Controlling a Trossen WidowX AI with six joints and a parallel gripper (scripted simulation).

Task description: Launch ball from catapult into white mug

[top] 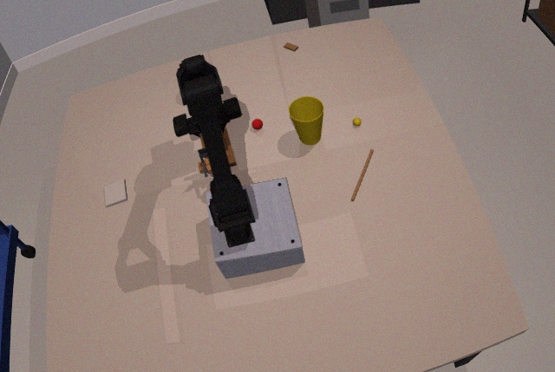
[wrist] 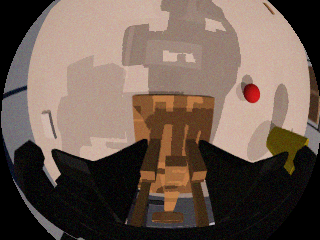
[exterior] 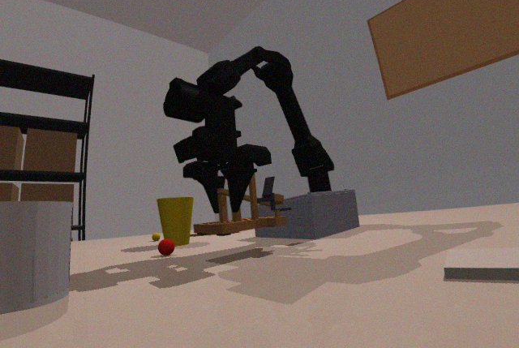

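Now: the red ball 130 mm to the right of my gripper tip, 60 mm below it and 50 mm ahead of it. Also, from my gripper tip: yellow cup: 260 mm to the right, 50 mm behind, 40 mm below; then white mug: 280 mm ahead, 50 mm below; then wooden catapult: 60 mm behind, 20 mm to the left, 20 mm above.
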